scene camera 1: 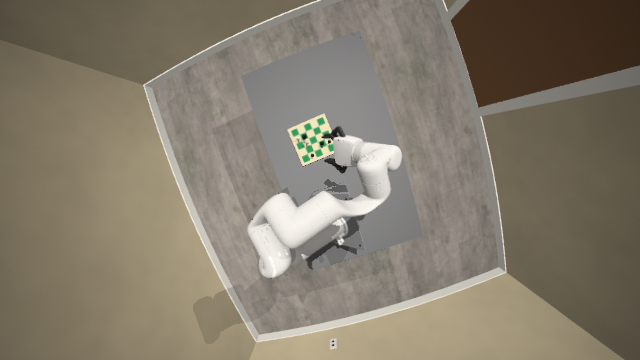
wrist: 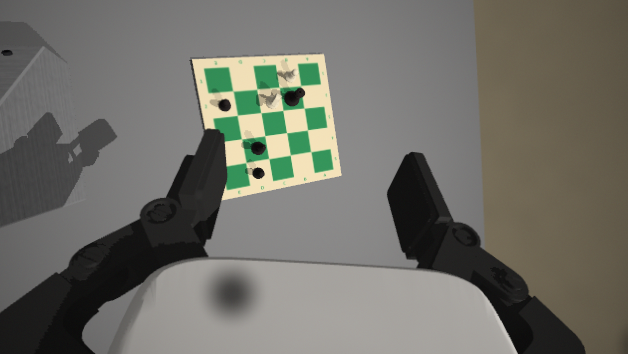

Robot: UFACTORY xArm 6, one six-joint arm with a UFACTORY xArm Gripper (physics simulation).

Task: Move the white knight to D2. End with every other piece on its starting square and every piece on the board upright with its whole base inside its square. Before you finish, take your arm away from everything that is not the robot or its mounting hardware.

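Frame: origin at the arm's base, x right, y ahead, z up, level; centimetres.
Seen in the pictures: gripper, between the fingertips: (scene camera 1: 325, 148) (wrist: 314, 163); arm's base, origin of its link: (scene camera 1: 338, 224).
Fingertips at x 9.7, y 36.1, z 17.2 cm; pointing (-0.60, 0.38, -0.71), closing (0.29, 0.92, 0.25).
Offsets run from my fingertips to a thing's top centre. "spot": to the spot under its first point. Level surfaces: height alone.
The green and cream board @(spot: dz -34.3, dx +6.4, dy +15.5 cm) (scene camera 1: 326, 117) (wrist: 332, 170) carries two pale pieces. One pale piece @(spot: dz -33.8, dx -12.5, dy +10.5 cm) (scene camera 1: 298, 140) (wrist: 287, 75) is on B1, the other @(spot: dz -33.8, dx -9.5, dy +6.6 cm) (scene camera 1: 306, 144) (wrist: 270, 100) on C2; their shapes are too small to tell which is the white knight. D2 (scene camera 1: 309, 149) (wrist: 246, 103) is a bare green square. A larger black piece @(dz -28.5, dx -8.7, dy +11.1 cm) (scene camera 1: 304, 136) (wrist: 292, 98) is on B2, and smaller black ones on E2 @(dz -30.6, dx -8.9, dy -0.1 cm) (scene camera 1: 312, 155) (wrist: 225, 105), D4 @(dz -29.4, dx -1.4, dy +3.7 cm) (scene camera 1: 322, 143) (wrist: 258, 147) and D5 @(dz -30.6, dx +2.6, dy +2.9 cm) (scene camera 1: 329, 142) (wrist: 258, 173). My gripper (scene camera 1: 326, 148) (wrist: 314, 163) is open and empty, raised near the board's D5–E5 side.
The board lies on a grey table top @(dz -34.3 cm) (scene camera 1: 315, 90) (wrist: 400, 75). My white arm (scene camera 1: 312, 217) bends over the table's near part from its mount. In the wrist view, a grey box-like mount (wrist: 30, 100) stands at the left, with the gripper's dark shadow across it.
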